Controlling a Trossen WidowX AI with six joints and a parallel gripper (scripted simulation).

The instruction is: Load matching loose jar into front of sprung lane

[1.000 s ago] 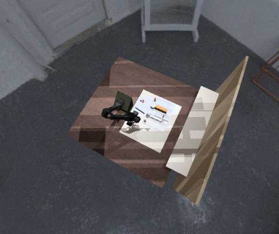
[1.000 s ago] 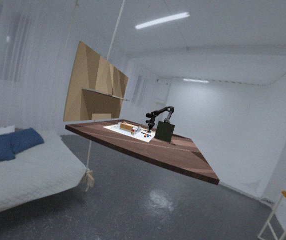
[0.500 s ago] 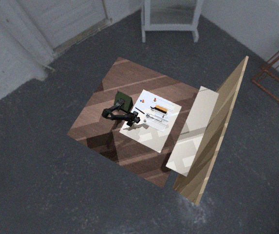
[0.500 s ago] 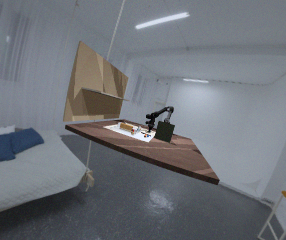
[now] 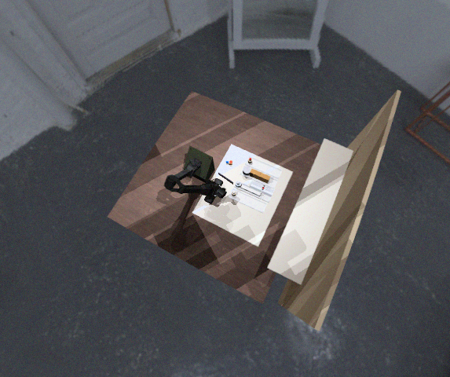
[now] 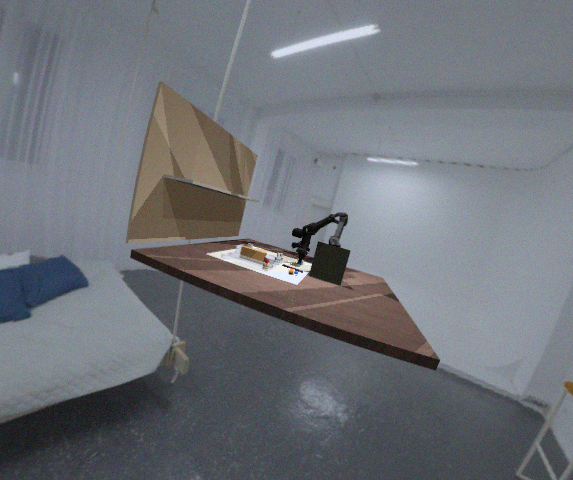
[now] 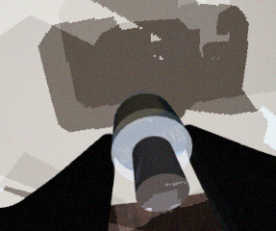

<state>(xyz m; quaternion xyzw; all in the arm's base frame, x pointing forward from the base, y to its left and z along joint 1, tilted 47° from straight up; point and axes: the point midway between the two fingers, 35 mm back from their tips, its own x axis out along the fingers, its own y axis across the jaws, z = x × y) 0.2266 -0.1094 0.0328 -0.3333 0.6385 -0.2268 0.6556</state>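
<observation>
The thin black stick lies 16 cm to the left of my gripper tip, 2 cm below it and 1 cm behind it. From my gripper tip the other things lie so: white lane fixture: 24 cm ahead, 21 cm to the left, 1 cm below; white shelf: 61 cm ahead, 34 cm above, 20 cm to the left.
</observation>
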